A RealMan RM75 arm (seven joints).
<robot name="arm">
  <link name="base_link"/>
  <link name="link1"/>
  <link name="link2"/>
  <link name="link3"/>
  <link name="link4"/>
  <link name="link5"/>
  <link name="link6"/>
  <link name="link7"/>
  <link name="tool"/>
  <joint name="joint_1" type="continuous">
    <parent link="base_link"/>
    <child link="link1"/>
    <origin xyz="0 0 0.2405"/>
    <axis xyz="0 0 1"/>
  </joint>
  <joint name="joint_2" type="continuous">
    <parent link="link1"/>
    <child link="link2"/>
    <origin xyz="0 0 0" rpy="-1.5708 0 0"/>
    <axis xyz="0 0 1"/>
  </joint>
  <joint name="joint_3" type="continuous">
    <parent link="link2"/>
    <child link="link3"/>
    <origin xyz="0 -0.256 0" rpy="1.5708 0 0"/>
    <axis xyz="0 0 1"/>
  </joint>
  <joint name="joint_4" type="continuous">
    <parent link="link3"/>
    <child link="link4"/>
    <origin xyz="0 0 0" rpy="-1.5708 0 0"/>
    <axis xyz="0 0 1"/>
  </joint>
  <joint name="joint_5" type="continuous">
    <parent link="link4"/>
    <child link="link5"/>
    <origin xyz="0 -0.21 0" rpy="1.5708 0 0"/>
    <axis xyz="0 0 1"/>
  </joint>
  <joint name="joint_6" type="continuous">
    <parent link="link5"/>
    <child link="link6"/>
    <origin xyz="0 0 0" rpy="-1.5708 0 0"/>
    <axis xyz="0 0 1"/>
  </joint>
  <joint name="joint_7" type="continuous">
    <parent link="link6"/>
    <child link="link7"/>
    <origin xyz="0 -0.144 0" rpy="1.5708 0 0"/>
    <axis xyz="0 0 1"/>
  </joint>
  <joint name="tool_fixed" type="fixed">
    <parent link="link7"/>
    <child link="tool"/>
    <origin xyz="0 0 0"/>
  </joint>
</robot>
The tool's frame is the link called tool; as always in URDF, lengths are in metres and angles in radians. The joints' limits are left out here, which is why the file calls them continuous.
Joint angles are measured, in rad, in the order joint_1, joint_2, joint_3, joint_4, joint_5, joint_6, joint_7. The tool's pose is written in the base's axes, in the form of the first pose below.
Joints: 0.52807 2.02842 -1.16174 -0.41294 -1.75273 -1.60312 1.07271
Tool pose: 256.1, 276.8, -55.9, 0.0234, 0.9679, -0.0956, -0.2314
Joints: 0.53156 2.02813 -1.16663 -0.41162 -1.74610 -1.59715 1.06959
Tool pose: 255.3, 278.2, -56.4, 0.0213, 0.9682, -0.0933, -0.2311
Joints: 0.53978 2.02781 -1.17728 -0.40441 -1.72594 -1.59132 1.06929
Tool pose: 252.5, 280.5, -57.2, 0.0198, 0.9674, -0.0929, -0.2350
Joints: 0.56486 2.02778 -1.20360 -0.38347 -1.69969 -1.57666 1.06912
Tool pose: 246.9, 284.6, -61.0, 0.0237, 0.9675, -0.0903, -0.2349
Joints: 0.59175 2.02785 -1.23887 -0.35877 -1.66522 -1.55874 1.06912
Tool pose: 241.0, 288.5, -65.7, 0.0282, 0.9677, -0.0888, -0.2342
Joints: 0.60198 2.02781 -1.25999 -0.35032 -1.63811 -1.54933 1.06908
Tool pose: 237.8, 290.7, -67.4, 0.0278, 0.9672, -0.0883, -0.2365
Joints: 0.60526 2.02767 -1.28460 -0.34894 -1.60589 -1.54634 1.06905
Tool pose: 234.8, 291.5, -68.3, 0.0280, 0.9661, -0.0873, -0.2415
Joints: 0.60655 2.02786 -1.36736 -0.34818 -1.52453 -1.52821 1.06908
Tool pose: 230.5, 290.6, -72.9, 0.0315, 0.9650, -0.0865, -0.2457
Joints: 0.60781 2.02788 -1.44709 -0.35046 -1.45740 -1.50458 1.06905
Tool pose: 227.6, 289.4, -78.1, 0.0352, 0.9655, -0.0847, -0.2436
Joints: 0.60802 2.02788 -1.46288 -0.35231 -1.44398 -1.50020 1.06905
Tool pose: 226.8, 289.2, -79.0, 0.0359, 0.9656, -0.0837, -0.2434
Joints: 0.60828 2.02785 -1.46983 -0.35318 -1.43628 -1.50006 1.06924
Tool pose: 226.1, 289.2, -79.3, 0.0365, 0.9654, -0.0833, -0.2445
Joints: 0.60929 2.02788 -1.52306 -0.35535 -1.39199 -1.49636 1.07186
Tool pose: 223.3, 286.8, -82.2, 0.0445, 0.9647, -0.0824, -0.2461
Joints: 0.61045 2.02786 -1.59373 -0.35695 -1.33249 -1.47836 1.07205
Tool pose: 221.0, 284.6, -86.8, 0.0495, 0.9648, -0.0822, -0.2449
